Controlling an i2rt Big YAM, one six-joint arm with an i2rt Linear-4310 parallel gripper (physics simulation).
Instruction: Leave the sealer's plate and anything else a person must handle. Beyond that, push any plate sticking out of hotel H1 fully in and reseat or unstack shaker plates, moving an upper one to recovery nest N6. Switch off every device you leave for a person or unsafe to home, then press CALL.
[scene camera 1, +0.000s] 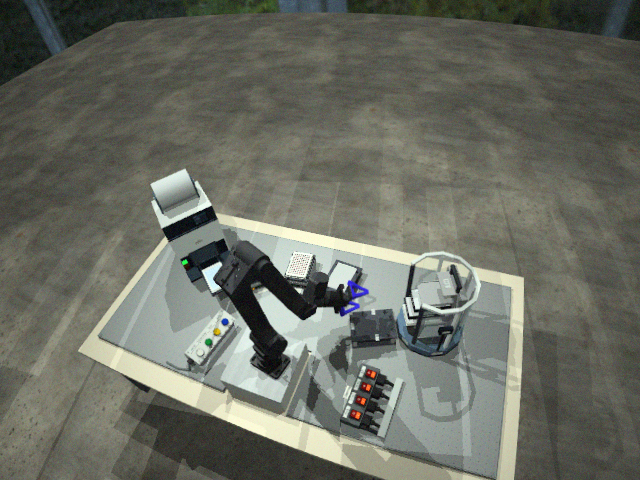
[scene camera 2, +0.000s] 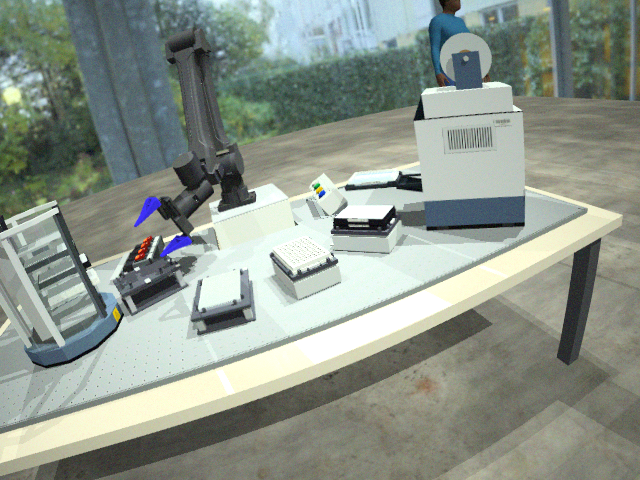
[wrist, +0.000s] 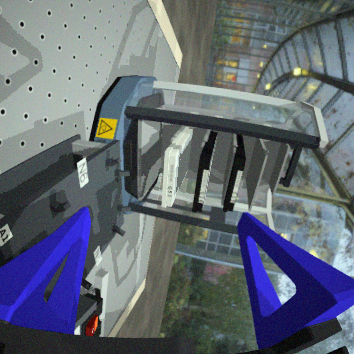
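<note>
My gripper is open and empty, above the table beside dark nest N6, facing hotel H1. In the wrist view a white plate and two black plates sit in the hotel; how far each sticks out is unclear. A white gridded plate and a black plate with a white top sit on blocks. The sealer's plate is on its carrier. Four switches glow red. The button box has unreadable labels.
The sealer stands tall at one end and shows a green light. Another nest holds a white plate near N6. A person stands behind the sealer in scene camera 2.
</note>
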